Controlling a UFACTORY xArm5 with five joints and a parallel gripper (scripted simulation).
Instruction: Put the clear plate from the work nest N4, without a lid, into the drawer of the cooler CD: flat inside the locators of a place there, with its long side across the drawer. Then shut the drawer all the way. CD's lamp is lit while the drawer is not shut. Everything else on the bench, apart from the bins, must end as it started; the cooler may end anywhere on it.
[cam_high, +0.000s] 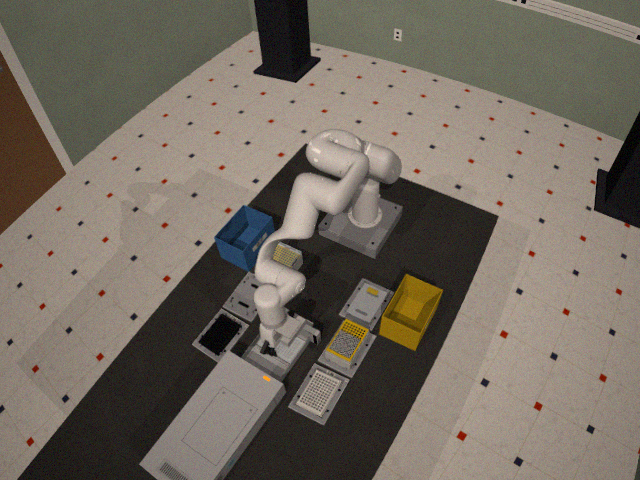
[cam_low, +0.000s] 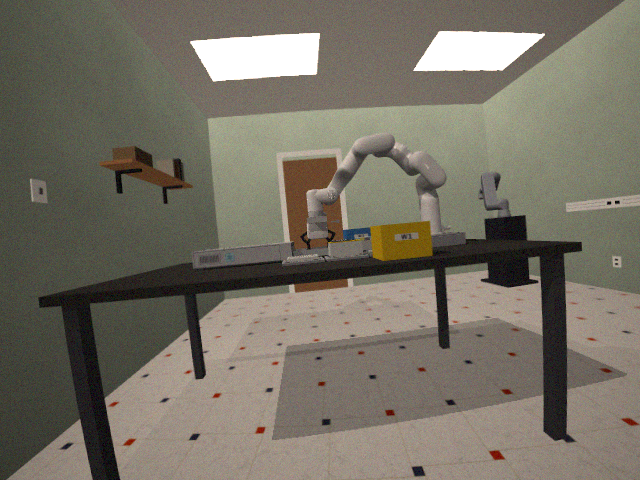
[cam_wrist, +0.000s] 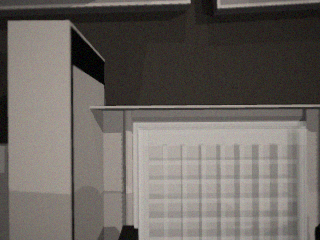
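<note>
Now: hand 10 mm above the clear plate. Round my hand: drawer: 30 mm ahead; black plate: 200 mm to the right, 70 mm ahead, 20 mm below; white plate: 180 mm to the left, 90 mm ahead, 20 mm below.
</note>
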